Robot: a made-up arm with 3 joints. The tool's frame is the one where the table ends. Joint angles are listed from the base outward.
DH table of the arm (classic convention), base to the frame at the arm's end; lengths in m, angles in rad. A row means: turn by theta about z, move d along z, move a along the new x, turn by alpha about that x. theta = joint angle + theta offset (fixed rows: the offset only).
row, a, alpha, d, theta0
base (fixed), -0.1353, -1.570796, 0.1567, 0
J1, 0.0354, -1.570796, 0.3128, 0
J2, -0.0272, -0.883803, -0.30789, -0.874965
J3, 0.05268, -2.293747, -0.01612, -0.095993
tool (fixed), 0, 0, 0.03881, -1.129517
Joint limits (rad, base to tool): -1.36..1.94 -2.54..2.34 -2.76..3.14
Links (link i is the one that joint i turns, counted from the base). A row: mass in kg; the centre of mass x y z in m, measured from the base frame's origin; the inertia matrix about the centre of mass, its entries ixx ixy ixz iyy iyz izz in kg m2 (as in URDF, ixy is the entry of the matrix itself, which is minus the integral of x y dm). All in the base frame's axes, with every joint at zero. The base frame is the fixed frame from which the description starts. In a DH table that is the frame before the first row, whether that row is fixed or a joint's. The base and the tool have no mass.
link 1: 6.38; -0.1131 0.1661 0.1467; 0.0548 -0.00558 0 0.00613 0 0.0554
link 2: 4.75; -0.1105 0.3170 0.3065; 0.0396 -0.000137 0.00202 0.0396 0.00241 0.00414
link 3: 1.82; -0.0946 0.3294 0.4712; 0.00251 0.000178 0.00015 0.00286 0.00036 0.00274
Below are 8 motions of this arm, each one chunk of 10 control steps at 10 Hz.
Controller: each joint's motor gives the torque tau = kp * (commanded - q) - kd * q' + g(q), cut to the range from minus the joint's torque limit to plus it. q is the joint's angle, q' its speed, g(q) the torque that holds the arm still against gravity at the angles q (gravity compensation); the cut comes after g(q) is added. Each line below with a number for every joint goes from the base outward.
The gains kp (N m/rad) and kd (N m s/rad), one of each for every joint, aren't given. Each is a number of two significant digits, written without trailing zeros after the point. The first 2 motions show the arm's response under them.
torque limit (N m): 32 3.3 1.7
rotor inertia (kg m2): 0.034 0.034 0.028
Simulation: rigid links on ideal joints. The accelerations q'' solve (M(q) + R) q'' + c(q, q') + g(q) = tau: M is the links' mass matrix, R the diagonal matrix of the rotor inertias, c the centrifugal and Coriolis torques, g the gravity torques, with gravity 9.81 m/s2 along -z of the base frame. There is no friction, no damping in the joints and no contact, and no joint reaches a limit. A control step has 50 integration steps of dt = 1/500 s. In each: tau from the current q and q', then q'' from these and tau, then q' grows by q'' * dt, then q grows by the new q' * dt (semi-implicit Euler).
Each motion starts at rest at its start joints. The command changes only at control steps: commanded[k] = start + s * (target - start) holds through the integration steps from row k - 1 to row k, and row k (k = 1, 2, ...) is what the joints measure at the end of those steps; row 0 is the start. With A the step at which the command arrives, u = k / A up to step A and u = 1 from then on. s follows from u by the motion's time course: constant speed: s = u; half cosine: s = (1 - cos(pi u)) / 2; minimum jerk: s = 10 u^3 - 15 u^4 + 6 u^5; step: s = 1 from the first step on.
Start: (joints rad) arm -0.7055 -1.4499 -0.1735
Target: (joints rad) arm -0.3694 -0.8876 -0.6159
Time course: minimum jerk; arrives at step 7
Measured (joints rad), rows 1 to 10:
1: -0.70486 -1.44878 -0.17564
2: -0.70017 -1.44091 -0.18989
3: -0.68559 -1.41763 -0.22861
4: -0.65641 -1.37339 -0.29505
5: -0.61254 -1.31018 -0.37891
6: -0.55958 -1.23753 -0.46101
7: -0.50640 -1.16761 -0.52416
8: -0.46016 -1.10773 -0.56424
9: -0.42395 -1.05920 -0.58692
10: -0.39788 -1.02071 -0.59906
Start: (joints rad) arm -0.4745 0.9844 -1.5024
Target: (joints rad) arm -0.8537 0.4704 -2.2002
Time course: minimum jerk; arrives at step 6
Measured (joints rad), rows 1 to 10:
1: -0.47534 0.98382 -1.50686
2: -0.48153 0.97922 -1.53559
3: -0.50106 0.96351 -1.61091
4: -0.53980 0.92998 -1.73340
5: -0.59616 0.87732 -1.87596
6: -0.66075 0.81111 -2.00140
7: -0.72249 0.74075 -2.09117
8: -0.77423 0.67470 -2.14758
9: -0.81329 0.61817 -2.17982
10: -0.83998 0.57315 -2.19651
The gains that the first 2 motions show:
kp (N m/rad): 6.7 0.8 2.1
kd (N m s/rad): 2.3 0.39 0.51
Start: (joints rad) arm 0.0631 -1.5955 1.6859
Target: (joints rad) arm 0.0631 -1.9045 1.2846
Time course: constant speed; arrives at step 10
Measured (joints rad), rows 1 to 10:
1: 0.06339 -1.59711 1.67813
2: 0.06389 -1.60272 1.65894
3: 0.06435 -1.61322 1.63095
4: 0.06465 -1.62837 1.59735
5: 0.06476 -1.64747 1.56048
6: 0.06473 -1.66968 1.52185
7: 0.06460 -1.69425 1.48232
8: 0.06442 -1.72057 1.44236
9: 0.06424 -1.74815 1.40222
10: 0.06406 -1.77666 1.36201

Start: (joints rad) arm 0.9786 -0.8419 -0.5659
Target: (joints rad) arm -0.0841 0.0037 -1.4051
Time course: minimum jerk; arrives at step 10
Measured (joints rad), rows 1 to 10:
1: 0.97793 -0.84135 -0.56720
2: 0.97257 -0.83718 -0.57669
3: 0.95396 -0.82355 -0.60573
4: 0.91172 -0.79420 -0.66379
5: 0.83787 -0.74509 -0.75336
6: 0.73048 -0.67602 -0.86845
7: 0.59551 -0.59088 -0.99625
8: 0.44599 -0.49686 -1.12065
9: 0.29885 -0.40292 -1.22654
10: 0.16968 -0.31725 -1.30466

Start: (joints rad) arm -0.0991 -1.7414 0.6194
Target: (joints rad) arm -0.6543 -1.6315 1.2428
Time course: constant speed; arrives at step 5
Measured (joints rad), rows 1 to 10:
1: -0.10797 -1.74144 0.64669
2: -0.13498 -1.73940 0.71225
3: -0.18222 -1.73365 0.80522
4: -0.24823 -1.72390 0.91404
5: -0.32994 -1.71072 1.03080
6: -0.41502 -1.69464 1.12290
7: -0.49123 -1.67836 1.17734
8: -0.55372 -1.66414 1.20507
9: -0.60132 -1.65285 1.21790
10: -0.63493 -1.64447 1.22374

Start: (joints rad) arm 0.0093 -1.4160 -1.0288
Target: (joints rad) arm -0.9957 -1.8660 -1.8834
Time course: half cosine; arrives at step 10
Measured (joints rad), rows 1 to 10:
1: 0.00723 -1.41729 -1.03299
2: -0.00306 -1.42334 -1.05134
3: -0.02967 -1.43797 -1.09291
4: -0.07918 -1.46346 -1.16123
5: -0.15468 -1.49994 -1.25409
6: -0.25474 -1.54530 -1.36467
7: -0.37345 -1.59556 -1.48304
8: -0.50144 -1.64565 -1.59767
9: -0.62749 -1.69033 -1.69715
10: -0.74024 -1.72507 -1.77152

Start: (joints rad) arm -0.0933 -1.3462 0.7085
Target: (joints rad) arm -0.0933 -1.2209 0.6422
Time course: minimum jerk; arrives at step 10
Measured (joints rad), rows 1 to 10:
1: -0.09330 -1.34612 0.70838
2: -0.09326 -1.34549 0.70755
3: -0.09318 -1.34341 0.70506
4: -0.09304 -1.33894 0.70016
5: -0.09289 -1.33145 0.69274
6: -0.09278 -1.32091 0.68334
7: -0.09274 -1.30796 0.67309
8: -0.09281 -1.29379 0.66334
9: -0.09298 -1.27981 0.65532
10: -0.09321 -1.26725 0.64970

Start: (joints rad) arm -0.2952 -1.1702 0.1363
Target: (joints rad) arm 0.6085 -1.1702 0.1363
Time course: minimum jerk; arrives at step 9
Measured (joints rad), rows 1 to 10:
1: -0.29443 -1.17017 0.13610
2: -0.28845 -1.16998 0.13481
3: -0.26820 -1.16949 0.13170
4: -0.22358 -1.16873 0.12731
5: -0.14819 -1.16790 0.12363
6: -0.04287 -1.16729 0.12309
7: 0.08347 -1.16719 0.12709
8: 0.21598 -1.16769 0.13505
9: 0.33877 -1.16865 0.14454
10: 0.44096 -1.16975 0.15244

